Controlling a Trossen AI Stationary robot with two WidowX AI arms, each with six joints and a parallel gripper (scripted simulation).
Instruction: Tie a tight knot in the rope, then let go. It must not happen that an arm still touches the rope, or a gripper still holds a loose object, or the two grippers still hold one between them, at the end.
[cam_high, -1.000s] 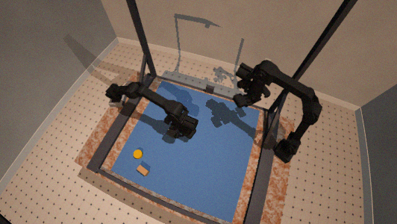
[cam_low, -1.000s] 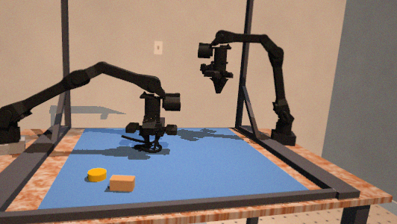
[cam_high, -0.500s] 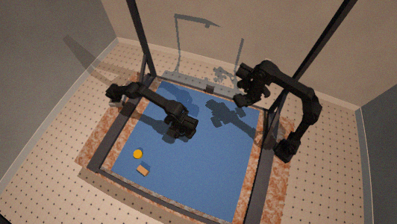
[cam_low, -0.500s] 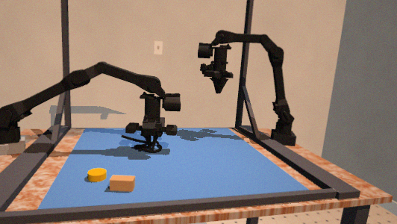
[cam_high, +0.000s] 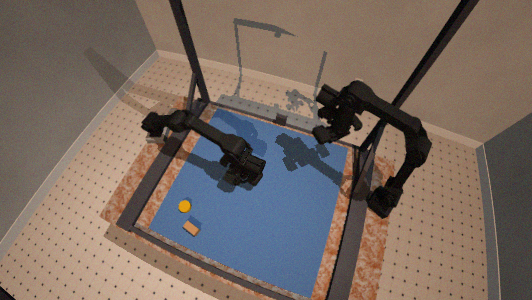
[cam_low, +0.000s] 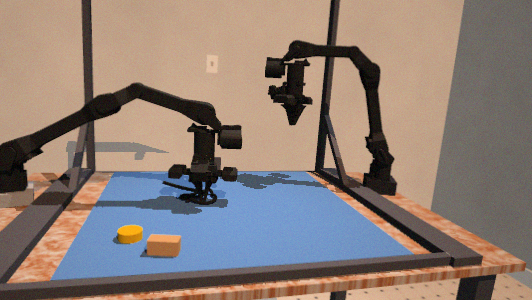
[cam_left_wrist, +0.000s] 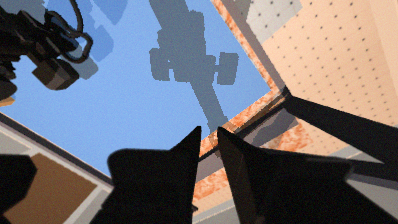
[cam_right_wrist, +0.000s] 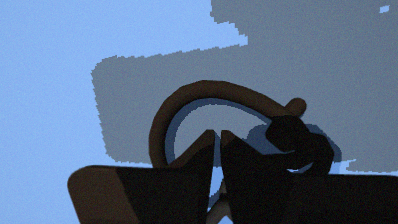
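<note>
The blue mat lies 70 mm to the left of my right hand, 40 mm below it and 30 mm ahead of it. Also, from my right hand: yellow disc (220 mm ahead, 180 mm to the right, 20 mm below); orange block (290 mm ahead, 110 mm to the right, 20 mm below).
</note>
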